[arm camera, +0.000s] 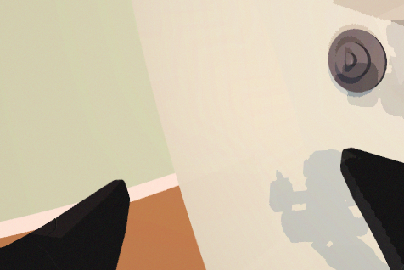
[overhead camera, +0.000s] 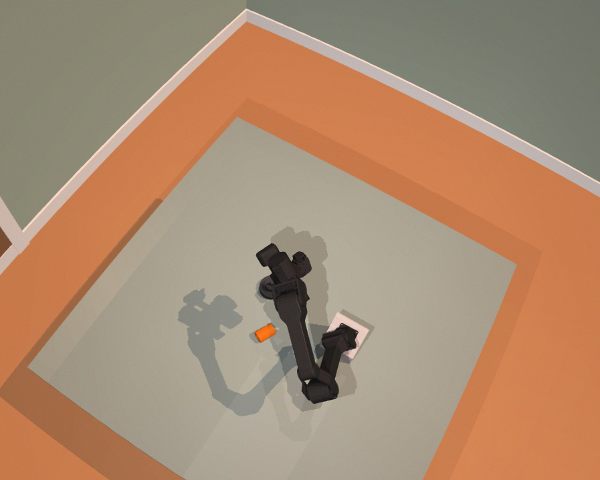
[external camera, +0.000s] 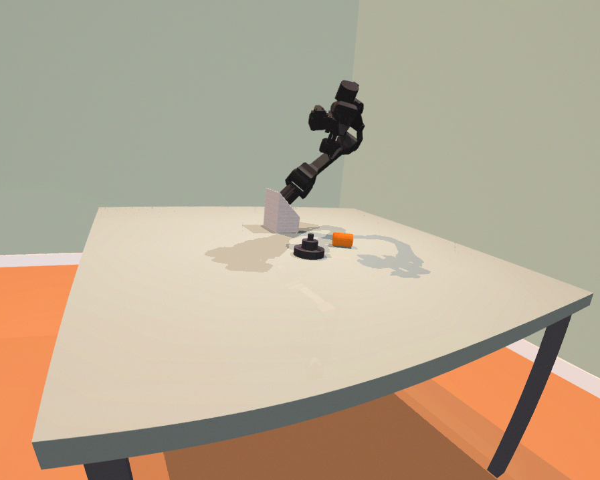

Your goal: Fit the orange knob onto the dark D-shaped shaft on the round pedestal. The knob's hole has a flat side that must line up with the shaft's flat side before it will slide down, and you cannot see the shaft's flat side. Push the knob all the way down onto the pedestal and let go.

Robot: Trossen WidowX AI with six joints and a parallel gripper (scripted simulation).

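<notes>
Right now my gripper tip is 60 mm past the orange knob, 100 mm to the right of it and 280 mm above it. The rest, counted from my gripper tip: dark pedestal: 10 mm ahead, 60 mm to the right, 270 mm below.
</notes>
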